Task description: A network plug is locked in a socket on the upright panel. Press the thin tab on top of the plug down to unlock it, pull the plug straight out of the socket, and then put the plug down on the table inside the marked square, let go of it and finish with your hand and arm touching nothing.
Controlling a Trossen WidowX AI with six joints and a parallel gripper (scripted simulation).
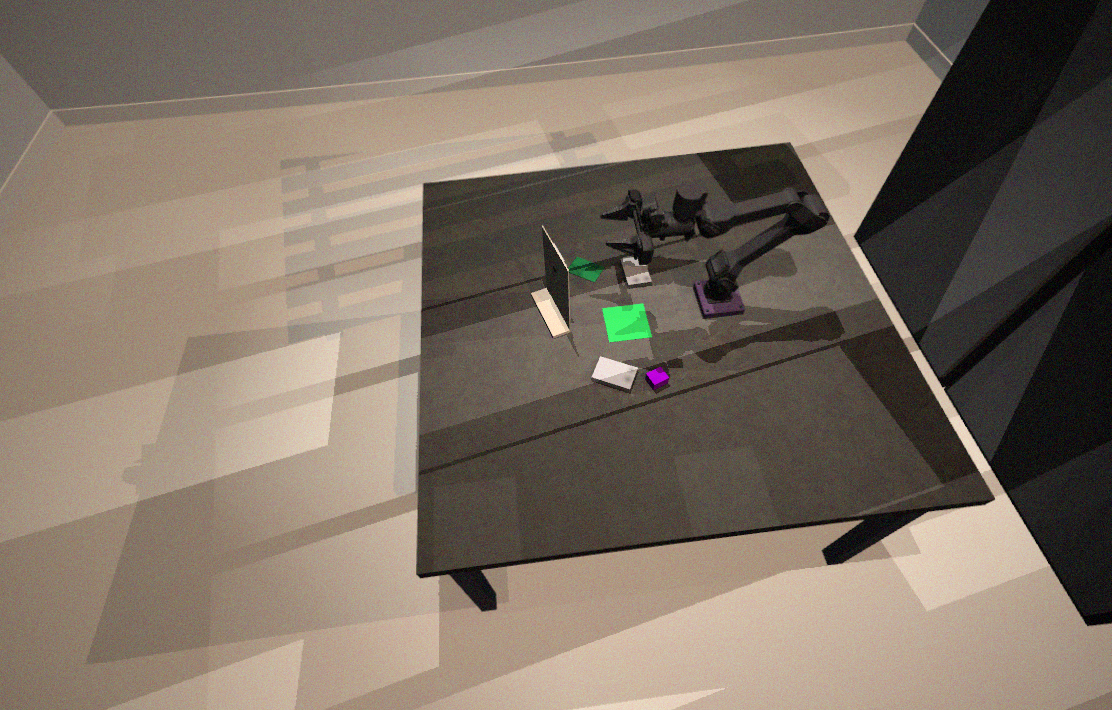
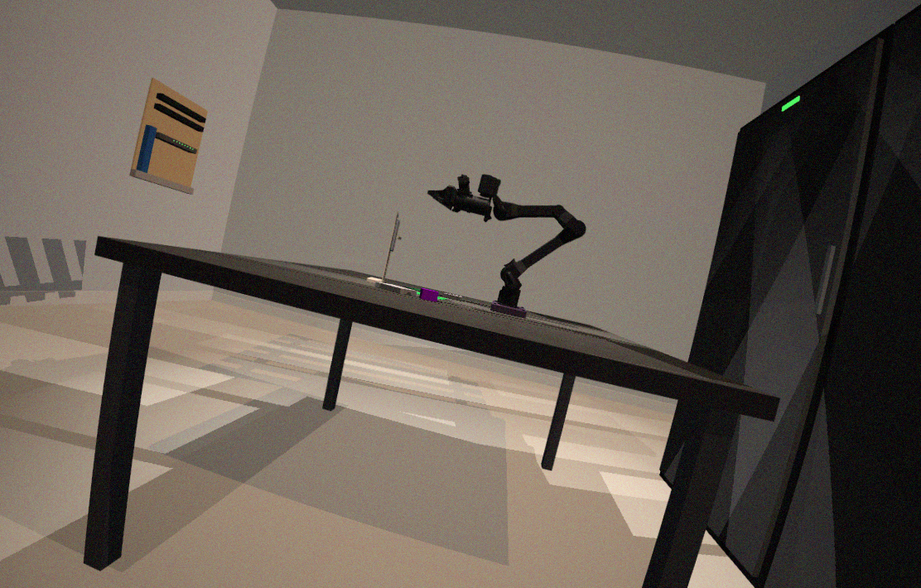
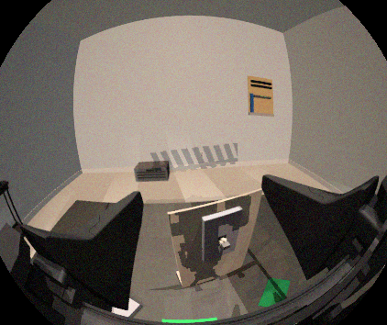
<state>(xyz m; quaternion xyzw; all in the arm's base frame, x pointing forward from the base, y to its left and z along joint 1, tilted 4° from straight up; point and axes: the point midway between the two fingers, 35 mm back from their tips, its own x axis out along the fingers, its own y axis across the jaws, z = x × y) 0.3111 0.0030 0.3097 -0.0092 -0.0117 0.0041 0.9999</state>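
My gripper tip is now 10 cm short of the network plug, 4 cm to the left of it and 16 cm above it. The rest, counted from my gripper tip: green marked square 7 cm behind, 3 cm to the left, 34 cm below; then purple cube 12 cm behind, 23 cm to the left, 33 cm below; then upright panel 12 cm ahead, 4 cm to the right, 23 cm below.
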